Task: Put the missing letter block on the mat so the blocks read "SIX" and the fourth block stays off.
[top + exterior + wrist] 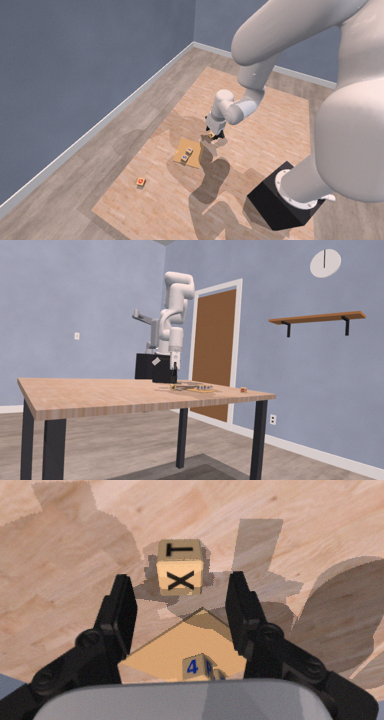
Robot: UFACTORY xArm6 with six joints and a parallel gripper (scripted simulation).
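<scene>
Right now the x block is 40 mm below my hand. From my hand the other things lie so: s block: 110 mm ahead, 170 mm to the left, 40 mm below; then i block: 100 mm ahead, 130 mm to the left, 40 mm below; then mat: 100 mm ahead, 130 mm to the left, 50 mm below.
</scene>
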